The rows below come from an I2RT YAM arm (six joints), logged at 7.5 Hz.
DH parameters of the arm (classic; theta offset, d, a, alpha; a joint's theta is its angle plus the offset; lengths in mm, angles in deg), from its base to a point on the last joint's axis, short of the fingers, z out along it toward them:
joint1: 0 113.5 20 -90
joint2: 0 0 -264 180
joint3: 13.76 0 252.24 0
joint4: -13.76 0 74 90
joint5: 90 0 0 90
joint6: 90 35.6 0 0
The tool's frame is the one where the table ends.
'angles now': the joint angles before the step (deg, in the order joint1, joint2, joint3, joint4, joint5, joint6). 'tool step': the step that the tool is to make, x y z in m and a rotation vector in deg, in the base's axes. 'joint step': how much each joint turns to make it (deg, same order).
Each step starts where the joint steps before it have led.
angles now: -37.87 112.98 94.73 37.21 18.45 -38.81
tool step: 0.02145 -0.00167 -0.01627 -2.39 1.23 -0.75
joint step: 1.45 4.80 2.63 3.75 1.18 -3.42
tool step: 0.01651 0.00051 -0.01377 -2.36 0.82 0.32
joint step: 1.15 3.75 1.90 3.47 -0.10 -2.69
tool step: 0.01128 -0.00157 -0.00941 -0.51 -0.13 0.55
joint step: 0.57 2.81 2.06 1.26 -0.11 -0.35
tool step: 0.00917 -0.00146 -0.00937 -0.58 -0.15 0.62
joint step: 0.42 2.47 1.62 1.41 -0.34 -0.30
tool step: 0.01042 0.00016 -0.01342 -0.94 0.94 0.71
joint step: 0.61 2.65 1.22 1.57 -0.61 -1.22
